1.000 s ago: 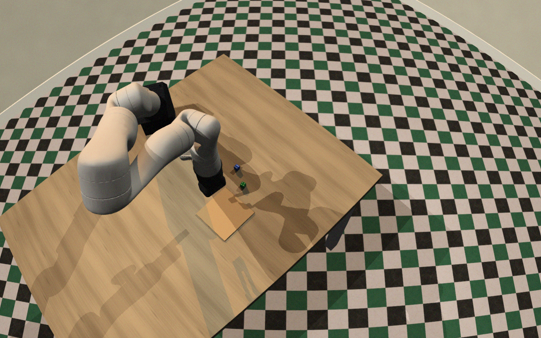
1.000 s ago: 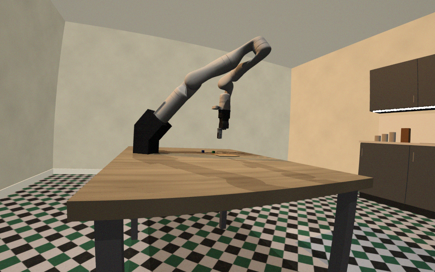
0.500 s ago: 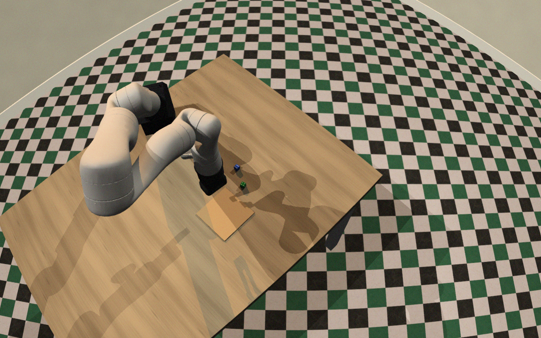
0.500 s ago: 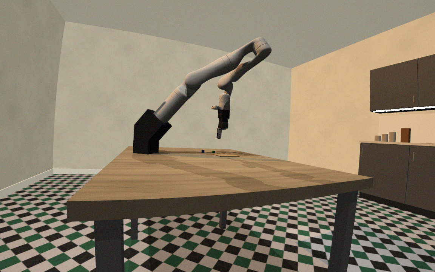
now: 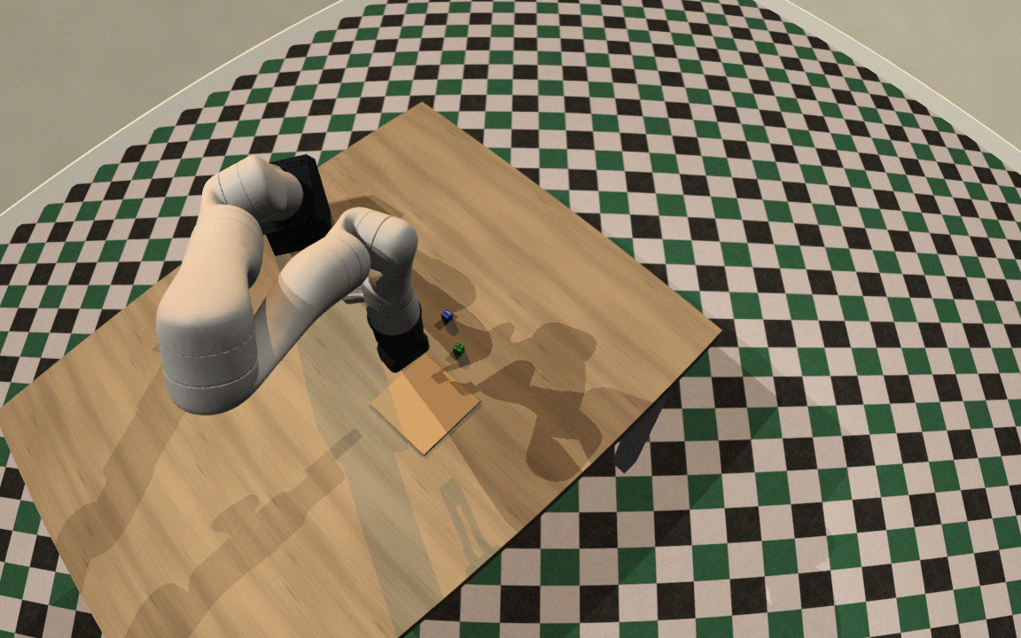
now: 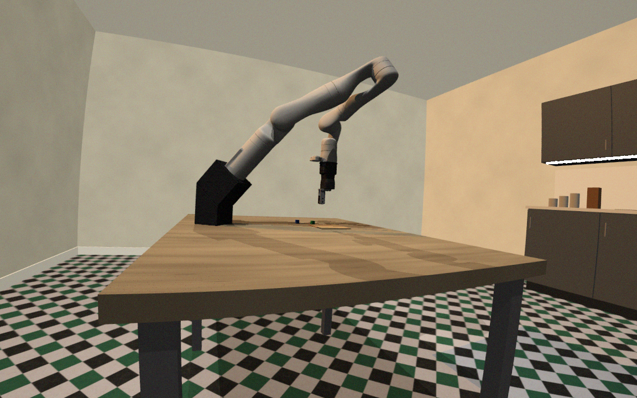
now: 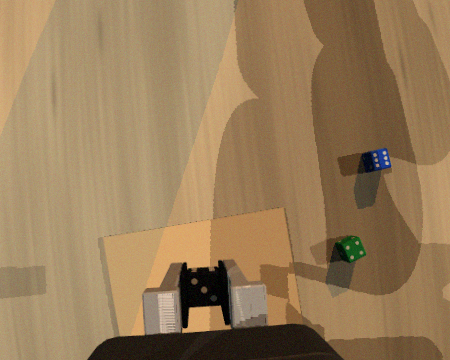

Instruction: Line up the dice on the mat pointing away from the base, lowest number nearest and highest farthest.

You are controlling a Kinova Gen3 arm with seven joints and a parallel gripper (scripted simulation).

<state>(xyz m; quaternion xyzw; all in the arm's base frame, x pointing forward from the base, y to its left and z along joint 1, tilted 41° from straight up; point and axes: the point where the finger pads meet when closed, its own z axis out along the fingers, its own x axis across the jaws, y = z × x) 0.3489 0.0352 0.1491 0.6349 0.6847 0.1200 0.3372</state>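
Now: hand 120 mm above the orange mat and 40 mm short of it. The rest, counted from my hand: green die 120 mm to the left, 110 mm below, 10 mm ahead; blue die 150 mm to the left, 110 mm below, 60 mm behind; black die 10 mm below.
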